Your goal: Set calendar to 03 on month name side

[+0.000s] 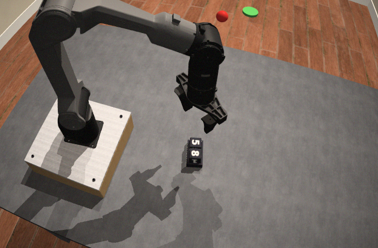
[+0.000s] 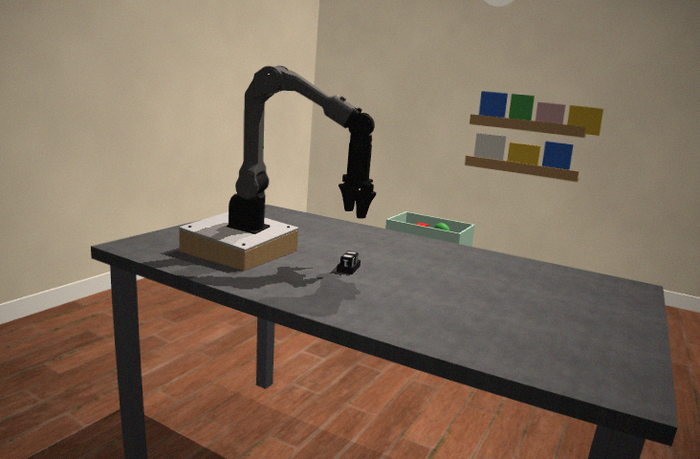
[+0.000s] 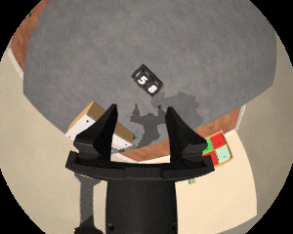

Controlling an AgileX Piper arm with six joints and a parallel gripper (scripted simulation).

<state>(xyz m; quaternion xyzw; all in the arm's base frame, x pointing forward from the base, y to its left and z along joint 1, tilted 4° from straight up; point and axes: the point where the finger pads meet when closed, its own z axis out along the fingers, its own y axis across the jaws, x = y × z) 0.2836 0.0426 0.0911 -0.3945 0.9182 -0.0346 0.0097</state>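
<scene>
Now: the black cube 120 mm below my hand. The rest, counted from my hand: dark tray (20 mm to the right, 140 mm below).
</scene>
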